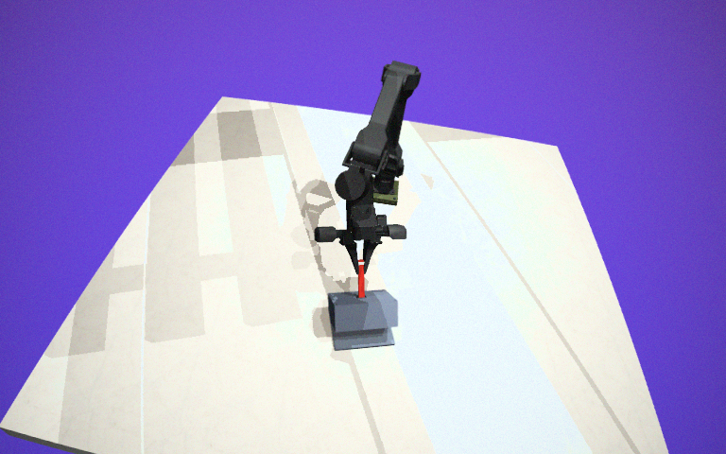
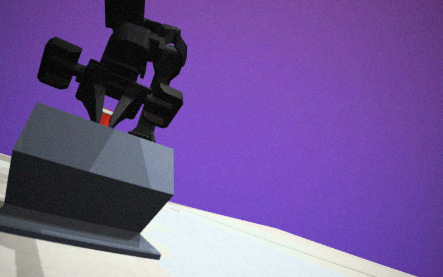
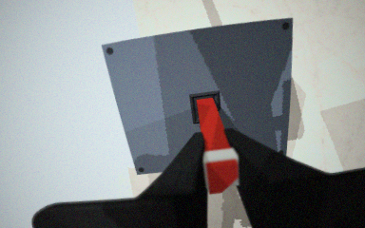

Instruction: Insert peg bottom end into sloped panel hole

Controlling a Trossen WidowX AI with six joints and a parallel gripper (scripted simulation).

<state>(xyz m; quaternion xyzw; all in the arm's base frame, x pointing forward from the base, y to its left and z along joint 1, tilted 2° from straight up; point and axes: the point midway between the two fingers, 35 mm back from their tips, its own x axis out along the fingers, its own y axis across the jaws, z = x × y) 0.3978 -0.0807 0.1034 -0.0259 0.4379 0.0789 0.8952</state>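
Now: gripper tip 50 mm short of the grey sloped panel block, 10 mm to the right of it and 60 mm above it. Also, from my gripper tip: red peg: 10 mm behind; then flat grey base plate: 60 mm ahead, 10 mm to the left, 100 mm below.
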